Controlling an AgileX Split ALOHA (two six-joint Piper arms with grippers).
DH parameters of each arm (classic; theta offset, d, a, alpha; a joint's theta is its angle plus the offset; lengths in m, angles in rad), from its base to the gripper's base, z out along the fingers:
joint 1: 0 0.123 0 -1.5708
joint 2: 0.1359 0 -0.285 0
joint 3: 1.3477 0 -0.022 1.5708
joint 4: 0 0.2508 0 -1.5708
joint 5: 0 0 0.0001 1.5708
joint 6: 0 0.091 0 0
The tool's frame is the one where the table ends.
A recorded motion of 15 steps. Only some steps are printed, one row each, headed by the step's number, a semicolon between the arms.
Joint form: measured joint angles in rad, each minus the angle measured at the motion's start. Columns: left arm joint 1, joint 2, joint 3, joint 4, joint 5, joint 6; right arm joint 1, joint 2, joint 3, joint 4, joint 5, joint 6.
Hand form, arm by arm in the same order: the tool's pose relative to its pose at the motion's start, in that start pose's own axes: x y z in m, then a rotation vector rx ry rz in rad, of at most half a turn. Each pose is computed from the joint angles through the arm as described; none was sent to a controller.
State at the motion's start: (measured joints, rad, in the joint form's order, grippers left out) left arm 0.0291 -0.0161 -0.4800 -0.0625 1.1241 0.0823; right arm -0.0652 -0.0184 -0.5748 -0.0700 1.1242 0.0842
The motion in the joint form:
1: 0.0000 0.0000 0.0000 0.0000 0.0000 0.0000; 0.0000 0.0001 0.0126 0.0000 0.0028 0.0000
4: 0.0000 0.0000 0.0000 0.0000 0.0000 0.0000; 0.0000 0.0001 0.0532 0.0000 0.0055 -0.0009
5: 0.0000 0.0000 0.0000 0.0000 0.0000 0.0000; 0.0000 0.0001 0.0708 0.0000 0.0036 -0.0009
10: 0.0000 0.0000 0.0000 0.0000 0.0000 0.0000; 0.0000 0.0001 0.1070 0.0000 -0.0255 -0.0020
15: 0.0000 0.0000 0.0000 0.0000 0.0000 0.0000; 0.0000 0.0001 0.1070 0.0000 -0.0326 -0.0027
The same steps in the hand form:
1: 0.0000 0.0000 0.0000 0.0000 0.0000 0.0000; 0.0025 0.0000 0.0030 0.0009 0.0154 -0.0008
4: 0.0000 0.0000 0.0000 0.0000 0.0000 0.0000; 0.0104 0.0002 0.0122 0.0033 0.0586 -0.0043
5: 0.0000 0.0000 0.0000 0.0000 0.0000 0.0000; 0.0136 0.0003 0.0162 0.0041 0.0742 -0.0054
10: 0.0000 0.0000 0.0000 0.0000 0.0000 0.0000; 0.0183 0.0006 0.0243 0.0035 0.0813 -0.0087
15: 0.0000 0.0000 0.0000 0.0000 0.0000 0.0000; 0.0176 0.0007 0.0244 0.0028 0.0743 -0.0094

